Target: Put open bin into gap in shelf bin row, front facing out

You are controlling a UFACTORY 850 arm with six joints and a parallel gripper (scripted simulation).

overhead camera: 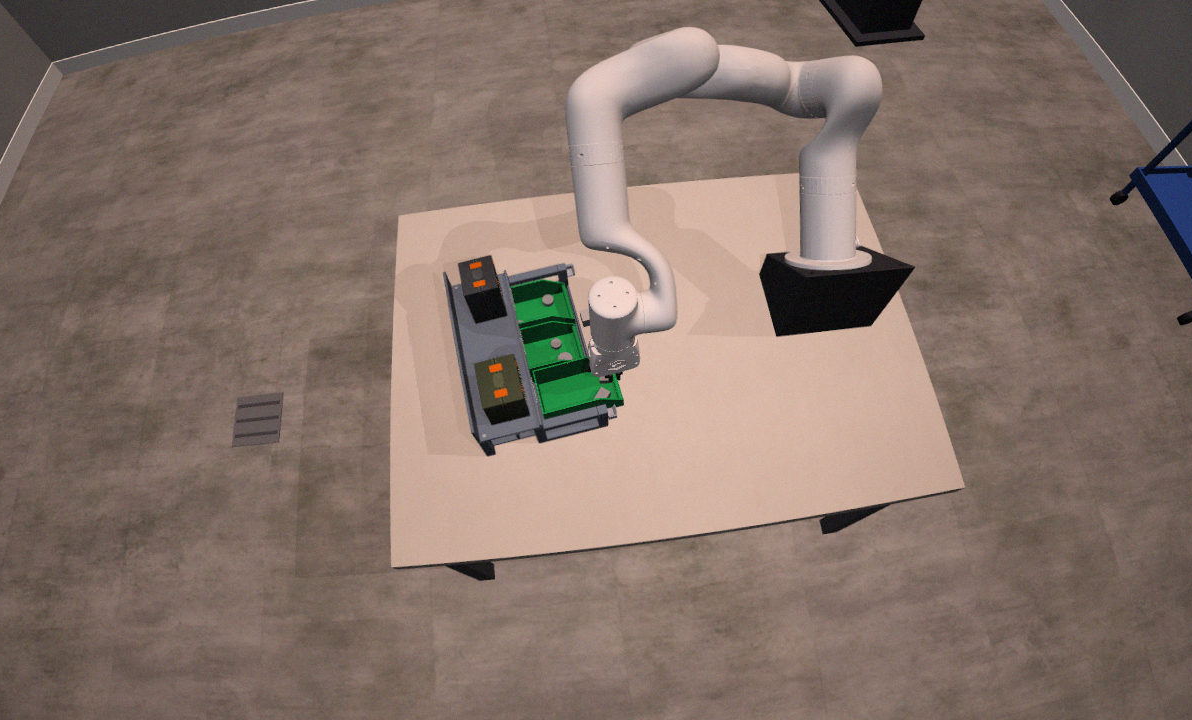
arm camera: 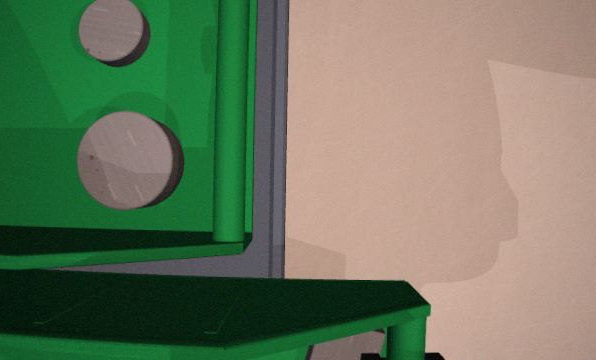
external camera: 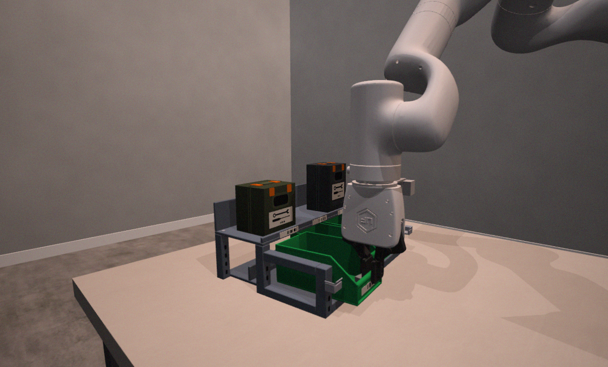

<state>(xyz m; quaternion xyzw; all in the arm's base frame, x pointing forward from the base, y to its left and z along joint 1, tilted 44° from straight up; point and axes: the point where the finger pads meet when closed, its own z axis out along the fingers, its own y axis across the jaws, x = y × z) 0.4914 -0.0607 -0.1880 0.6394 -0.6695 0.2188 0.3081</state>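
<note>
The grey shelf is 160 mm ahead of my hand and 90 mm to the right of it. Round my hand: black box 230 mm ahead, 210 mm to the right, 100 mm above.
</note>
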